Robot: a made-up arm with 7 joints. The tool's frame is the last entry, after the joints. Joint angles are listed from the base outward. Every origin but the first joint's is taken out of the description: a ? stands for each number. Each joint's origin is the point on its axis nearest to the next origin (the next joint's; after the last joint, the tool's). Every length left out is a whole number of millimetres.
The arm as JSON. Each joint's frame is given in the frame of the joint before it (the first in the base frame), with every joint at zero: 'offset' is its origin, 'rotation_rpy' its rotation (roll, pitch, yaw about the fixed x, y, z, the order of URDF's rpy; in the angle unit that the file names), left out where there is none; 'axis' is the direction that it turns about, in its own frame. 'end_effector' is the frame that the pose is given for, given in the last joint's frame.
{
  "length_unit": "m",
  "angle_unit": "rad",
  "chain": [
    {
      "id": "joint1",
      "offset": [
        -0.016,
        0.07,
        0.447
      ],
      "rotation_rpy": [
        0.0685,
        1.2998,
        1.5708
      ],
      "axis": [
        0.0,
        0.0,
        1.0
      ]
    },
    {
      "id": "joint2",
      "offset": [
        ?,
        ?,
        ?
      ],
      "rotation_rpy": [
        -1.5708,
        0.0,
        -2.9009
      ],
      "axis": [
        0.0,
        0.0,
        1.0
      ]
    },
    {
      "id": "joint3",
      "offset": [
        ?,
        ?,
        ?
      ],
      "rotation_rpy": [
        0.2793,
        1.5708,
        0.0
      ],
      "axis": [
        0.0,
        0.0,
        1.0
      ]
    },
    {
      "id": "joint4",
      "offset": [
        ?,
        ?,
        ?
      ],
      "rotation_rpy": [
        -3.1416,
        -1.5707,
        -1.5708
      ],
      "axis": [
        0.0,
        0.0,
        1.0
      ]
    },
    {
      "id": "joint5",
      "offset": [
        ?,
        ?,
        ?
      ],
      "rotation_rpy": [
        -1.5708,
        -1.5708,
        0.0
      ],
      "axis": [
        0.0,
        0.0,
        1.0
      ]
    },
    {
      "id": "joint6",
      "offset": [
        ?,
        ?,
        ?
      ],
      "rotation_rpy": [
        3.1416,
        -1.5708,
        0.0
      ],
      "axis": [
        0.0,
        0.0,
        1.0
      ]
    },
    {
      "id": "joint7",
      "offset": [
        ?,
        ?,
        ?
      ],
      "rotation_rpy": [
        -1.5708,
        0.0,
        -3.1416
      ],
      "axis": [
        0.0,
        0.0,
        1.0
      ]
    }
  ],
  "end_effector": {
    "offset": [
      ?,
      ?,
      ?
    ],
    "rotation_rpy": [
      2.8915,
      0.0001,
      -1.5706
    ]
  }
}
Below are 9 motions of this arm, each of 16 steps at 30 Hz.
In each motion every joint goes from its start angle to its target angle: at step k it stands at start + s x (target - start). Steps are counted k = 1, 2, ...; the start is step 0. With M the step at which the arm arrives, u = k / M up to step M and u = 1 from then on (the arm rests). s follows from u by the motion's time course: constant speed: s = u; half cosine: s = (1 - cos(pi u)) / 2; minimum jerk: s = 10 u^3 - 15 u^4 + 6 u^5.
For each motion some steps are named. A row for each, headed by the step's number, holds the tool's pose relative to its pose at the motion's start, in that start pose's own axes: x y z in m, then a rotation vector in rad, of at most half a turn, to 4 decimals.
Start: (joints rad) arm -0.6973 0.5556 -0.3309 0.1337 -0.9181 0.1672 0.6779
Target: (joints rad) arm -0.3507 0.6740 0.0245 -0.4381 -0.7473 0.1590 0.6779
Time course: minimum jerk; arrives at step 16
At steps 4, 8, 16:
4: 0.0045 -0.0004 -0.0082 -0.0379 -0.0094 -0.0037
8: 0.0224 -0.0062 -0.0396 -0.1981 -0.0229 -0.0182
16: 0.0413 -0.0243 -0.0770 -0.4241 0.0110 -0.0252

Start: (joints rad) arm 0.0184 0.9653 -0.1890 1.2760 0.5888 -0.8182 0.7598
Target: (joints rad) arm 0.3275 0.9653 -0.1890 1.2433 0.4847 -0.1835 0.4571
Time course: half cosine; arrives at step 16
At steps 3, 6, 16:
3: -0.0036 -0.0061 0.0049 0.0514 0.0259 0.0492
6: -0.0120 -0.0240 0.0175 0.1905 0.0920 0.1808
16: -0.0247 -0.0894 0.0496 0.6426 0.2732 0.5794

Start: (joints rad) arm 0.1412 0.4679 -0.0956 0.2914 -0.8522 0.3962 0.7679
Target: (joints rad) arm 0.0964 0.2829 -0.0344 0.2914 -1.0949 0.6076 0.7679
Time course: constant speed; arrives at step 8
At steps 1, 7, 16:
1: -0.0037 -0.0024 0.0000 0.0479 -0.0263 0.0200
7: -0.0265 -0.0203 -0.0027 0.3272 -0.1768 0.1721
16: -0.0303 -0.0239 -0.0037 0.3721 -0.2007 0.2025

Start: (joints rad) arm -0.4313 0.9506 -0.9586 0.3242 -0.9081 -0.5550 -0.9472
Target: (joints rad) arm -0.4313 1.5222 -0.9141 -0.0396 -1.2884 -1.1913 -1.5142
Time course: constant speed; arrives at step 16
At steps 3, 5, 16:
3: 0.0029 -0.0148 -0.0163 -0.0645 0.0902 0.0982
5: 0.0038 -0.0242 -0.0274 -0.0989 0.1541 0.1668
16: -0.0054 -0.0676 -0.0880 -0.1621 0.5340 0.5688

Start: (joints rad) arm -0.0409 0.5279 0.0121 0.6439 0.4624 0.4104 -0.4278
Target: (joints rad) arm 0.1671 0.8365 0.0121 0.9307 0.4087 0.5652 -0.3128
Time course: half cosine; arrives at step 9
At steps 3, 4, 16:
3: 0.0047 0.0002 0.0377 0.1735 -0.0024 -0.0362
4: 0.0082 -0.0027 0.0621 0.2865 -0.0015 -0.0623
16: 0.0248 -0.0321 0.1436 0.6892 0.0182 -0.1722

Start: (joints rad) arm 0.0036 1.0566 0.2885 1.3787 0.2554 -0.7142 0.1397
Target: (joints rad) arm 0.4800 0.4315 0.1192 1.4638 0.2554 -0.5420 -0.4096
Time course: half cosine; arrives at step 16
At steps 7, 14, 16:
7: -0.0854 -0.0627 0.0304 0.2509 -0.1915 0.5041
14: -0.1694 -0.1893 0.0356 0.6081 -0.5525 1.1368
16: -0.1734 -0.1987 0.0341 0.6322 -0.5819 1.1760

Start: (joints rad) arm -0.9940 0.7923 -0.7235 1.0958 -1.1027 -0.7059 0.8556
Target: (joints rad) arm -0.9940 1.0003 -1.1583 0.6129 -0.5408 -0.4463 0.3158
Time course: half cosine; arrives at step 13
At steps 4, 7, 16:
4: -0.0097 -0.0182 -0.0016 -0.0644 0.0326 0.3286
7: -0.0149 -0.0511 0.0005 -0.1462 0.1182 0.8412
16: -0.0046 -0.0949 0.0089 -0.2087 0.2770 1.4678

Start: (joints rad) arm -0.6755 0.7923 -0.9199 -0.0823 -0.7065 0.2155 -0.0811
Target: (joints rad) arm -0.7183 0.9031 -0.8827 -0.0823 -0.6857 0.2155 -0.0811
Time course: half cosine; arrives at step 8
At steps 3, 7, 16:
3: 0.0091 -0.0027 -0.0009 0.0078 0.0380 -0.0238
7: 0.0282 -0.0090 -0.0042 0.0234 0.1189 -0.0744
16: 0.0293 -0.0093 -0.0045 0.0243 0.1236 -0.0774

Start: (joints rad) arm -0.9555 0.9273 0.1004 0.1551 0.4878 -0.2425 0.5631
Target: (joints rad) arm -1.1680 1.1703 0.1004 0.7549 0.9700 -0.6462 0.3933
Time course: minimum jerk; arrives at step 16
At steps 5, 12, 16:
5: 0.0022 -0.0042 0.0143 -0.0533 0.0796 0.0963
12: 0.0282 -0.0302 0.0706 -0.1571 0.3214 0.5535
16: 0.0342 -0.0354 0.0780 -0.1561 0.3426 0.6261

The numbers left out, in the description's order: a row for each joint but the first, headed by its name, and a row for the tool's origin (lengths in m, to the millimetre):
joint2: 0.0 0.0 0.0
joint3: -0.096 0.027 0.0
joint4: -0.041 0.01 0.0
joint5: 0.02 0.177 0.0
joint6: 0.02 -0.026 0.0
joint7: 0.07 -0.025 0.0
tool: 0.015 0.01 0.0

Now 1 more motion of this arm.
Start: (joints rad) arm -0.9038 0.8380 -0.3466 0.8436 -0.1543 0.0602 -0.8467
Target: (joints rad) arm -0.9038 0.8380 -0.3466 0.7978 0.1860 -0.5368 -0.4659
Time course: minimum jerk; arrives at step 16
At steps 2, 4, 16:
2: -0.0003 0.0001 -0.0008 -0.0028 0.0125 -0.0033
4: -0.0021 0.0006 -0.0051 -0.0191 0.0804 -0.0205
16: -0.0310 0.0046 -0.0390 -0.3006 0.7071 -0.1116

